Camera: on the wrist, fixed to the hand. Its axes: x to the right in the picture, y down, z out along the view.
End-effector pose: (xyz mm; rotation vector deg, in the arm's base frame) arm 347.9 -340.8 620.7 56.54 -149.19 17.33
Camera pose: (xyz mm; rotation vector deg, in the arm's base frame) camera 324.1 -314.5 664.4 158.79 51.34 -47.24
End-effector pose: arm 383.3 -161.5 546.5 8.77 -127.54 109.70
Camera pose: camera 363.0 -113.4 525.5 106.79 -4.24 -19.92
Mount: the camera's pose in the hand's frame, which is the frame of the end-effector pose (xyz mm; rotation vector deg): 17.7 32.0 -42.8 -14.62 -15.78 -175.55
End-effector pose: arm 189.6 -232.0 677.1 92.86 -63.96 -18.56
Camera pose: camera 212.8 -218.8 726.6 -72.26 -105.87 108.33
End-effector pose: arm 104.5 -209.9 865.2 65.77 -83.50 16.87
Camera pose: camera 109.5 -171.1 905.7 99.63 68.24 -113.11
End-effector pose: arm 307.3 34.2 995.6 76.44 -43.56 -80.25
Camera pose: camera 358.4 16.7 1011.5 -31.85 -73.82 80.77
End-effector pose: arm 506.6 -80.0 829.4 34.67 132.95 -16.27
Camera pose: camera 486.2 -30.6 847.1 -166.29 42.18 -54.42
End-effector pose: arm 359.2 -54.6 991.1 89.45 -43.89 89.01
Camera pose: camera 311.0 -32.3 1009.8 44.20 67.45 -59.26
